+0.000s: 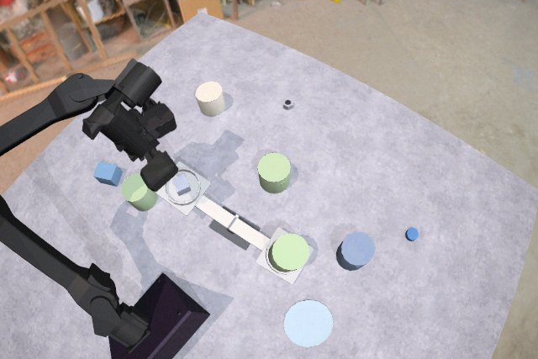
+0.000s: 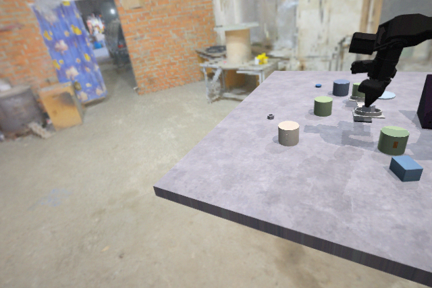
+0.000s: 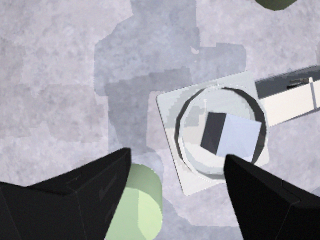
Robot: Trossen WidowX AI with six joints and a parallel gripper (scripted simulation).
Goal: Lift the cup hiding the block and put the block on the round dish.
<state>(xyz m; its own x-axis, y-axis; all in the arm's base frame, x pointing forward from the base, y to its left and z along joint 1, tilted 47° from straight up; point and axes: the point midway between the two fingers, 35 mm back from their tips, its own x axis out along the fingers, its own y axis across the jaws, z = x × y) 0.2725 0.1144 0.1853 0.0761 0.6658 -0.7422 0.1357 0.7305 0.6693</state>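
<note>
Right now the pale blue round dish is 43 cm to the right of my gripper tip, 12 cm below it and 3 cm behind it. Round my gripper tip: dark nut: 36 cm ahead, 12 cm below, 3 cm to the right; cream cylinder: 22 cm ahead, 14 cm to the left, 9 cm below; blue cube: 17 cm to the left, 12 cm behind, 11 cm below.
</note>
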